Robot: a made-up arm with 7 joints.
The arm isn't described. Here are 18 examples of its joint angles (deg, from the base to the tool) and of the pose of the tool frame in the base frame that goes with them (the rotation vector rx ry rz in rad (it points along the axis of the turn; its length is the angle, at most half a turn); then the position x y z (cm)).
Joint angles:
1: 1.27 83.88 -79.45 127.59 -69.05 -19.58 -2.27
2: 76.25 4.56 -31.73 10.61 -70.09 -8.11 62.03
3: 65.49 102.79 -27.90 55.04 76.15 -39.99 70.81
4: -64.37 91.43 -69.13 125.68 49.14 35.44 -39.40
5: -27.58 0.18 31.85 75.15 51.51 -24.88 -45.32
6: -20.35 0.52 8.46 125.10 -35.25 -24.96 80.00
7: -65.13 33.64 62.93 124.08 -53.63 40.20 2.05
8: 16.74 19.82 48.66 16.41 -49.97 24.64 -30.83
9: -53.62 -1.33 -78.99 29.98 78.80 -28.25 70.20
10: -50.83 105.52 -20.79 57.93 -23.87 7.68 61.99
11: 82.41 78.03 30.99 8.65 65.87 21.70 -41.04
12: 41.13 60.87 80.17 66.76 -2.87 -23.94 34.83
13: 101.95 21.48 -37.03 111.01 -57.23 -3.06 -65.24
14: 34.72 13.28 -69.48 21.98 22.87 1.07 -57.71
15: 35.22 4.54 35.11 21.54 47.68 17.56 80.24
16: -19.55 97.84 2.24 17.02 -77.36 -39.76 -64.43
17: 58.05 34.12 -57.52 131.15 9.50 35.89 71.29
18: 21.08 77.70 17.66 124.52 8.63 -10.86 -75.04
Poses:
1: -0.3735 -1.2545 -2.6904 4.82 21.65 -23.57
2: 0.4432 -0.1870 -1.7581 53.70 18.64 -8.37
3: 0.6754 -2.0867 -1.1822 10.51 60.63 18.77
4: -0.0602 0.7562 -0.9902 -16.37 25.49 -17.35
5: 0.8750 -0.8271 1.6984 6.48 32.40 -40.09
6: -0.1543 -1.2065 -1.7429 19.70 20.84 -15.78
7: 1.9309 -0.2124 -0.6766 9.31 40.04 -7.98
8: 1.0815 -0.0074 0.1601 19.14 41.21 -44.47
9: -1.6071 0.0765 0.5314 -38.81 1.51 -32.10
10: 0.2638 1.3699 -1.3258 16.61 58.81 -16.72
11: -0.2687 -1.2297 2.3399 9.44 70.76 2.59
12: 1.6471 -2.2557 0.2912 -0.16 62.29 7.24
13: -0.6532 1.6483 -0.5027 14.49 6.98 25.62
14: 1.0923 -1.0977 -0.3920 33.62 19.15 -41.70
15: -1.7084 -1.6011 0.6079 37.18 27.59 -37.25
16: 1.4889 -0.3950 -2.1382 10.70 69.96 4.27
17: -0.5063 -0.8131 -2.3070 19.16 4.73 2.16
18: -1.0162 2.5990 -0.4140 19.71 26.81 13.47
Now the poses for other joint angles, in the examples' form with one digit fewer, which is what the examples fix.
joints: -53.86 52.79 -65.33 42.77 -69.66 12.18 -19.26
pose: -0.355 0.159 -2.592 -29.6 43.4 -32.0
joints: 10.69 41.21 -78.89 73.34 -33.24 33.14 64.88
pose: -0.190 0.622 -1.751 13.4 18.3 -41.8
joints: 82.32 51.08 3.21 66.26 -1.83 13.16 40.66
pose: 0.698 -2.034 -0.409 25.4 46.9 23.9
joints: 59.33 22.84 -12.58 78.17 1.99 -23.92 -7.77
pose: 0.403 -2.755 -0.274 41.2 23.4 8.5
